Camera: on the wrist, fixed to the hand. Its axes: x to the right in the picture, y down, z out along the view.
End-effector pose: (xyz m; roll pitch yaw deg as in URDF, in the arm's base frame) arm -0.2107 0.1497 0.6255 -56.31 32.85 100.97
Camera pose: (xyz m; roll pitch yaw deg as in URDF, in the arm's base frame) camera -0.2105 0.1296 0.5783 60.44 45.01 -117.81
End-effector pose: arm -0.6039 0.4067 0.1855 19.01 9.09 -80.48
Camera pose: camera -0.5537 0.4076 0.1750 10.64 -12.25 12.24
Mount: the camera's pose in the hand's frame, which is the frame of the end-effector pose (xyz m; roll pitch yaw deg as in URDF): 0.0090 0.0439 -0.0249 2.89 7.29 94.59
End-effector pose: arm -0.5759 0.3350 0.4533 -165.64 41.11 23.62
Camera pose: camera -0.5422 0.2966 0.4574 140.75 2.29 -74.45
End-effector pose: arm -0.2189 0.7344 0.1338 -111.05 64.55 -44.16
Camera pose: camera -0.2640 0.7239 0.1119 104.69 17.77 165.66
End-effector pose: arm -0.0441 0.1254 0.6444 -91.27 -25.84 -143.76
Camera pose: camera -0.0812 0.1303 0.6093 -107.96 67.18 -166.32
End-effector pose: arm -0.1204 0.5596 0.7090 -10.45 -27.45 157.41
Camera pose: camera -0.1564 0.5327 0.6844 -25.09 17.85 -116.79
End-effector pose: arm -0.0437 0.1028 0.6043 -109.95 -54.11 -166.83
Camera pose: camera -0.0834 0.1329 0.5924 -107.01 35.72 158.95
